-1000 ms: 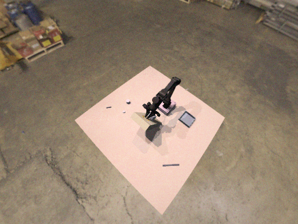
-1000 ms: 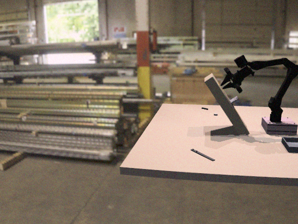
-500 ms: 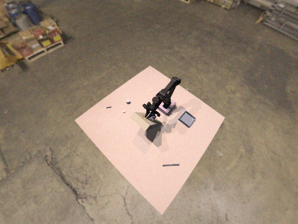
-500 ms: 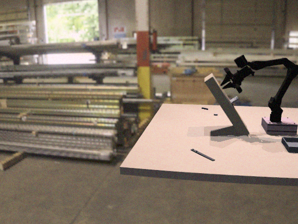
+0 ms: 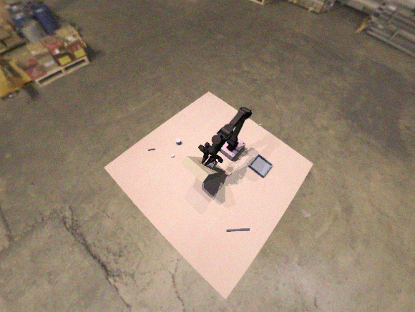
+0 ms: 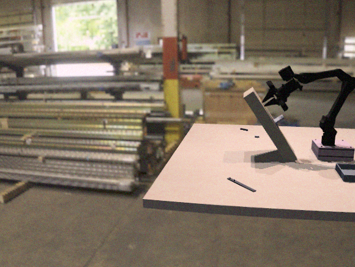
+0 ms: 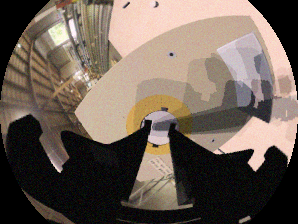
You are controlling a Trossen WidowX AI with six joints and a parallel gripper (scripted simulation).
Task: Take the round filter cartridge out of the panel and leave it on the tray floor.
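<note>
Right now my gripper tip is 20 mm short of the round grey filter cartridge and 10 mm above it. From my gripper tip the other things lie so: short dark piece 130 mm ahead, 490 mm to the right, 270 mm below; blue-grey tray 450 mm behind, 260 mm to the left, 270 mm below.
</note>
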